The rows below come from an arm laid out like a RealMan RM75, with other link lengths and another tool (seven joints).
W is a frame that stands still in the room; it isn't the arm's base.
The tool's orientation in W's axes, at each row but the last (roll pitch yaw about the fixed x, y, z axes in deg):
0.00, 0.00, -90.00
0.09, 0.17, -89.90
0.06, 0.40, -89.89
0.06, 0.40, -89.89
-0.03, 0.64, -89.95
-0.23, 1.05, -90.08
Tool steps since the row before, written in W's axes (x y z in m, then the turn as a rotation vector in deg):
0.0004, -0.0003, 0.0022, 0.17, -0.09, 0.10
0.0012, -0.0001, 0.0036, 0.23, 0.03, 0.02
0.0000, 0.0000, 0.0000, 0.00, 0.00, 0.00
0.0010, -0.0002, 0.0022, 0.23, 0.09, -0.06
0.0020, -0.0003, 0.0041, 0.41, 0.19, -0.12
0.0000, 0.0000, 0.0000, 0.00, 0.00, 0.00
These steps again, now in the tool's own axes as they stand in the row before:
0.0003, 0.0004, 0.0022, 0.09, 0.17, 0.10
0.0001, 0.0012, 0.0036, -0.03, 0.23, 0.02
0.0000, 0.0000, 0.0000, 0.00, 0.00, 0.00
0.0002, 0.0010, 0.0022, -0.09, 0.23, -0.06
0.0003, 0.0020, 0.0041, -0.19, 0.41, -0.12
0.0000, 0.0000, 0.0000, 0.00, 0.00, 0.00

